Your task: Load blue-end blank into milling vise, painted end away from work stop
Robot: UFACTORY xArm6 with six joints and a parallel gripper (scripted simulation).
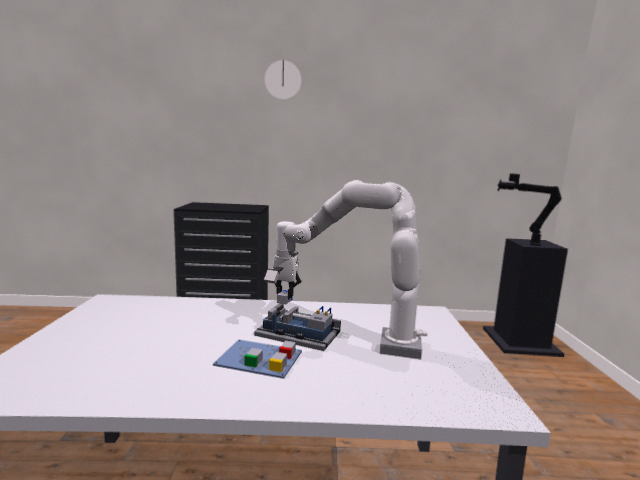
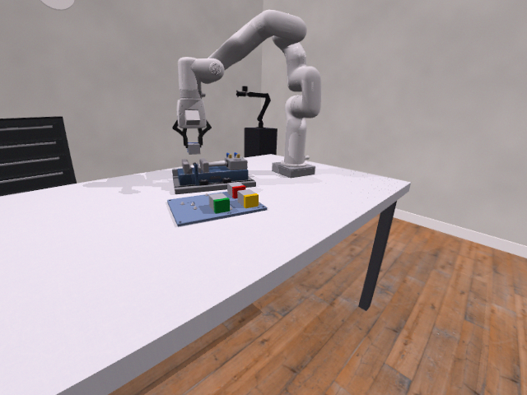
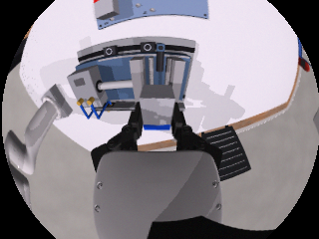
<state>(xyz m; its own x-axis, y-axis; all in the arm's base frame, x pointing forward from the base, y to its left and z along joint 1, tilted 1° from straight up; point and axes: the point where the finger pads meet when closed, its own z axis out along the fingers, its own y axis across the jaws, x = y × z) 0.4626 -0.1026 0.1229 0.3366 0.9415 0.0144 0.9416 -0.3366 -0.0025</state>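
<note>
Right now the blue-ended blank is 2 cm below my hand. Also, from my hand: hose block (15 cm behind, 6 cm to the left, 9 cm below); then milling vise (6 cm behind, 3 cm to the left, 12 cm below); then fixed jaw (4 cm ahead, 9 cm below).
</note>
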